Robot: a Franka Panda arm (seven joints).
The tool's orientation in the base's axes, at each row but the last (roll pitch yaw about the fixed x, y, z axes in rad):
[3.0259 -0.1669 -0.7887]
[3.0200 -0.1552 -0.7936]
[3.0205 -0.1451 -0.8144]
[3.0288 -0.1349 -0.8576]
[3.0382 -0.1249 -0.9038]
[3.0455 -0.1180 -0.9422]
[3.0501 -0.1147 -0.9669]
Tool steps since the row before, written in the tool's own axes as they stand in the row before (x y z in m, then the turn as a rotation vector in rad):
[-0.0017 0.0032 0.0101 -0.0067 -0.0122 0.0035]
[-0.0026 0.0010 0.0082 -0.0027 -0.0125 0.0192]
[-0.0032 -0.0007 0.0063 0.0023 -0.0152 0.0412]
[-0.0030 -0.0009 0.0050 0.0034 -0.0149 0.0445]
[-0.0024 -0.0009 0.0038 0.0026 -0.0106 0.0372]
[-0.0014 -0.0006 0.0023 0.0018 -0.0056 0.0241]
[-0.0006 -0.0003 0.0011 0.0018 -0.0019 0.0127]
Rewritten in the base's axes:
[-0.0031 -0.0030 -0.0098 0.0042 0.0124 -0.0059]
[-0.0023 -0.0004 -0.0083 0.0075 0.0067 -0.0207]
[-0.0016 0.0016 -0.0067 0.0132 0.0008 -0.0420]
[-0.0012 0.0019 -0.0054 0.0137 -0.0008 -0.0450]
[-0.0008 0.0018 -0.0041 0.0098 -0.0016 -0.0375]
[-0.0004 0.0011 -0.0025 0.0054 -0.0019 -0.0241]
[-0.0001 0.0005 -0.0012 0.0025 -0.0023 -0.0125]

